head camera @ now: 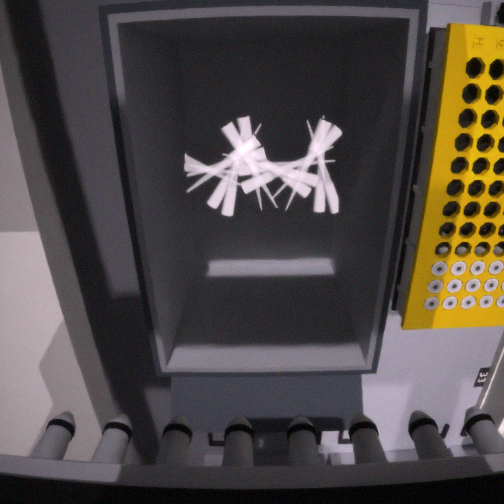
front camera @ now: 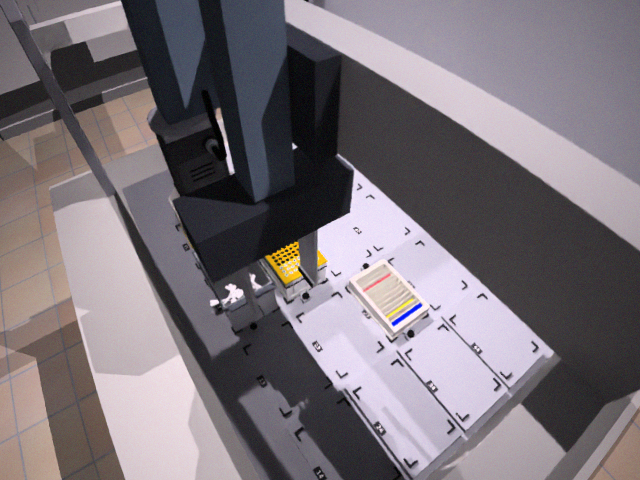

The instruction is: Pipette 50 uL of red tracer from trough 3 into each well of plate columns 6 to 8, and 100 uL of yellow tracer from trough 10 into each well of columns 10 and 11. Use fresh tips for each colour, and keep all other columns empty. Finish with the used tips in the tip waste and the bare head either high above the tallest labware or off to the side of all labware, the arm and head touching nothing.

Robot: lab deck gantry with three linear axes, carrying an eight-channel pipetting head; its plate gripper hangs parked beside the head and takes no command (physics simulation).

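The pipetting head (front camera: 193, 155) is partly hidden behind the gripper block in the front view. In the head view its eight nozzles (head camera: 239, 435) are bare, with no tips. The waste bin (front camera: 248, 311) (head camera: 260, 14) holds a loose pile of white used tips (front camera: 232, 294) (head camera: 245, 155). The tip rack (front camera: 321, 259) (head camera: 450, 321) shows three rows of tips and many dark empty holes. The trough block (front camera: 369, 304) holds red (front camera: 377, 282) and yellow (front camera: 400, 308) liquid. The well plate does not show in either view. The parked plate gripper (front camera: 285, 298) has its fingers wide apart, holding nothing.
A blue trough (front camera: 406, 314) lies beside the yellow one. The dark gripper block (front camera: 268, 222) hangs in front of the head and covers part of the deck. A dark wall (front camera: 439, 180) runs along the deck's far side.
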